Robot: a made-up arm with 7 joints. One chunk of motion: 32 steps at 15 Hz.
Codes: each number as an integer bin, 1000 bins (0 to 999) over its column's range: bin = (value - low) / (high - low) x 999, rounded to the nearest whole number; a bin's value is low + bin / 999 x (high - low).
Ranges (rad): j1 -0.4..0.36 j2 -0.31..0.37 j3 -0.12..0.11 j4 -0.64..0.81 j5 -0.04..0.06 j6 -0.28..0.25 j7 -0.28..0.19
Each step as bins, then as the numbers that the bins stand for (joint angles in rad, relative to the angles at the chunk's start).
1 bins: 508 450 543 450 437 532 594
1 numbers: -0.0135 -0.0037 0.0050 0.0132 0.0037 0.0022 -0.0005
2 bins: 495 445 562 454 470 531 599
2 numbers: -0.0234 -0.0071 0.0094 0.0190 0.0070 0.0017 0.0018
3 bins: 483 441 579 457 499 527 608
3 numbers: -0.0326 -0.0098 0.0133 0.0233 0.0099 -0.0004 0.0060
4 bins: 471 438 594 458 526 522 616
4 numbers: -0.0417 -0.0119 0.0168 0.0248 0.0127 -0.0031 0.0098
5 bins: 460 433 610 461 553 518 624
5 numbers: -0.0501 -0.0153 0.0204 0.0291 0.0154 -0.0052 0.0136
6 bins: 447 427 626 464 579 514 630
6 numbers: -0.0599 -0.0193 0.0241 0.0335 0.0180 -0.0073 0.0164
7 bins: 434 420 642 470 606 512 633
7 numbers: -0.0698 -0.0241 0.0278 0.0422 0.0207 -0.0084 0.0178
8 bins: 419 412 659 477 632 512 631
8 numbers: -0.0812 -0.0296 0.0317 0.0523 0.0233 -0.0084 0.0169
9 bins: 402 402 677 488 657 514 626
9 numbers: -0.0942 -0.0364 0.0359 0.0683 0.0258 -0.0073 0.0145
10 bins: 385 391 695 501 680 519 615
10 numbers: -0.1071 -0.0439 0.0400 0.0872 0.0281 -0.0047 0.0093
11 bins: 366 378 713 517 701 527 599
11 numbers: -0.1216 -0.0527 0.0442 0.1104 0.0302 -0.0004 0.0018
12 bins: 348 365 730 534 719 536 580
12 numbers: -0.1353 -0.0616 0.0481 0.1351 0.0320 0.0044 -0.0071
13 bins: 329 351 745 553 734 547 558
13 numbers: -0.1497 -0.0711 0.0515 0.1627 0.0335 0.0102 -0.0175
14 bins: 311 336 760 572 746 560 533
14 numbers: -0.1634 -0.0813 0.0550 0.1902 0.0347 0.0171 -0.0292
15 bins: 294 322 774 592 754 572 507
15 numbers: -0.1763 -0.0908 0.0582 0.2193 0.0355 0.0235 -0.0415
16 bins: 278 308 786 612 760 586 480
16 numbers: -0.1885 -0.1004 0.0610 0.2483 0.0361 0.0309 -0.0542
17 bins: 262 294 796 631 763 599 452
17 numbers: -0.2007 -0.1099 0.0633 0.2759 0.0364 0.0378 -0.0673
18 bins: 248 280 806 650 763 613 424
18 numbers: -0.2113 -0.1194 0.0656 0.3034 0.0364 0.0452 -0.0805
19 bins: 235 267 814 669 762 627 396
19 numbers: -0.2212 -0.1283 0.0674 0.3310 0.0363 0.0526 -0.0937
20 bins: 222 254 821 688 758 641 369
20 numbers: -0.2311 -0.1371 0.0690 0.3586 0.0359 0.0601 -0.1064
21 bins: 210 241 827 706 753 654 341
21 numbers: -0.2402 -0.1460 0.0704 0.3847 0.0354 0.0670 -0.1196
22 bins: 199 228 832 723 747 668 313
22 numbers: -0.2486 -0.1548 0.0716 0.4094 0.0348 0.0744 -0.1327
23 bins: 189 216 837 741 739 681 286
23 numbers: -0.2562 -0.1630 0.0727 0.4355 0.0340 0.0813 -0.1454
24 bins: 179 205 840 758 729 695 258
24 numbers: -0.2638 -0.1705 0.0734 0.4602 0.0330 0.0887 -0.1586
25 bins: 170 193 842 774 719 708 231
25 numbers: -0.2707 -0.1786 0.0739 0.4834 0.0320 0.0956 -0.1713
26 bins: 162 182 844 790 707 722 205
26 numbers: -0.2768 -0.1861 0.0743 0.5066 0.0308 0.1030 -0.1836
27 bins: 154 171 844 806 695 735 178
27 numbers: -0.2828 -0.1936 0.0743 0.5299 0.0296 0.1099 -0.1963
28 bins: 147 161 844 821 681 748 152
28 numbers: -0.2882 -0.2004 0.0743 0.5516 0.0282 0.1168 -0.2085
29 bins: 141 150 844 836 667 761 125
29 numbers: -0.2927 -0.2079 0.0743 0.5734 0.0268 0.1237 -0.2212
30 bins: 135 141 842 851 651 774 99
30 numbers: -0.2973 -0.2140 0.0739 0.5952 0.0252 0.1306 -0.2334
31 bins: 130 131 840 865 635 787 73
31 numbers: -0.3011 -0.2208 0.0734 0.6155 0.0236 0.1375 -0.2457
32 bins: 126 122 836 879 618 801 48
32 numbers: -0.3041 -0.2270 0.0725 0.6358 0.0219 0.1450 -0.2574
